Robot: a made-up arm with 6 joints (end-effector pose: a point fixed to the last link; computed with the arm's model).
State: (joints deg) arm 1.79 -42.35 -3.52 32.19 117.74 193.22
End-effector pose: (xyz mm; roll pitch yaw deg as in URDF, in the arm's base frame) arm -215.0 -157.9 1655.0 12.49 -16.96 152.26
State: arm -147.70 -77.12 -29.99 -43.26 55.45 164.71
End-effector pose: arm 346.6 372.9 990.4 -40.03 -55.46 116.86
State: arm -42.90 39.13 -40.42 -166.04 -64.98 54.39
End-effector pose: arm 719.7 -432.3 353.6 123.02 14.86 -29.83
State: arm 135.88 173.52 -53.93 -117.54 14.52 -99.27
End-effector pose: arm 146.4 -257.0 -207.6 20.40 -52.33 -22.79
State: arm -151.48 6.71 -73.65 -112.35 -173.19 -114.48
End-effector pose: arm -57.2 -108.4 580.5 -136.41 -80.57 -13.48
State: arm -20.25 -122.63 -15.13 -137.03 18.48 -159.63
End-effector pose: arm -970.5 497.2 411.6 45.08 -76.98 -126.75
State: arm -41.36 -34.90 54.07 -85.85 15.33 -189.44
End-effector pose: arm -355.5 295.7 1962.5 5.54 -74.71 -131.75
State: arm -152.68 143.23 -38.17 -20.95 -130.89 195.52
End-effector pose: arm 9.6 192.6 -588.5 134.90 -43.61 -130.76
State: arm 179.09 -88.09 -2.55 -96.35 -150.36 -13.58
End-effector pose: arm 904.8 -34.1 1049.8 22.36 59.57 -76.96
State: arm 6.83 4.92 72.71 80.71 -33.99 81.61
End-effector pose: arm 232.9 -1.1 2175.8 -114.90 -47.18 -47.43
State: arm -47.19 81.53 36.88 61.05 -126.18 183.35
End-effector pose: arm 1158.6 -1377.9 -26.3 35.58 -7.87 178.29
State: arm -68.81 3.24 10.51 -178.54 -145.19 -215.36
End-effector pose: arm 470.8 -720.8 1481.0 -143.01 -27.53 110.25
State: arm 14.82 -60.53 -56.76 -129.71 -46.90 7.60
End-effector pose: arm -227.4 57.8 721.7 109.19 -30.69 55.60
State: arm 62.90 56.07 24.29 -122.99 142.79 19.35
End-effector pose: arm 613.1 1411.5 343.1 26.71 -8.02 -86.29
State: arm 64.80 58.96 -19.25 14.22 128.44 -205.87
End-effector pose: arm 660.2 996.6 76.5 -158.59 -49.79 82.14
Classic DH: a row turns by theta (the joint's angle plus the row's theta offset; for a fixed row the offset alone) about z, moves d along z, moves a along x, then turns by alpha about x. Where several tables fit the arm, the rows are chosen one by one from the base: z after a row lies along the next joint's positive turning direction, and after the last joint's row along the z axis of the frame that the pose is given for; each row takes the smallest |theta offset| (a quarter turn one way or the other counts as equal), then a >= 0, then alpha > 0; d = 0 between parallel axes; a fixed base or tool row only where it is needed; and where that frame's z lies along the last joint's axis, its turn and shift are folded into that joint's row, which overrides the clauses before.
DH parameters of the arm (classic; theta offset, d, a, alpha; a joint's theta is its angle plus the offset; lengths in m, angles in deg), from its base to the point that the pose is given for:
joint 1: 0 0.2446 0 -90
joint 2: -90 0 1.1436 180
joint 3: 0 0 0 -90
joint 4: 0 -0.7833 0 90
joint 5: 0 0.1785 0 -90
joint 6: 90 0 0 90
tool (fixed): -90 0 0 0

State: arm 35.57 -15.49 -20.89 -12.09 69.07 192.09
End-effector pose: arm 484.5 131.9 1235.7 -166.51 -61.12 11.68
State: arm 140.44 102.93 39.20 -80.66 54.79 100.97
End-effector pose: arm -986.4 852.4 -791.6 -71.54 27.28 75.33
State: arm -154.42 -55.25 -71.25 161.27 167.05 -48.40
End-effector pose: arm 227.1 -78.7 735.6 30.38 -3.70 21.44
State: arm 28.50 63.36 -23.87 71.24 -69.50 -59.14
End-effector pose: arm 1107.3 535.9 -16.8 -118.04 21.37 -79.25
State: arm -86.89 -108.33 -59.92 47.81 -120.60 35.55
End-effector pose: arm -155.8 657.1 558.6 -85.27 49.86 -168.47
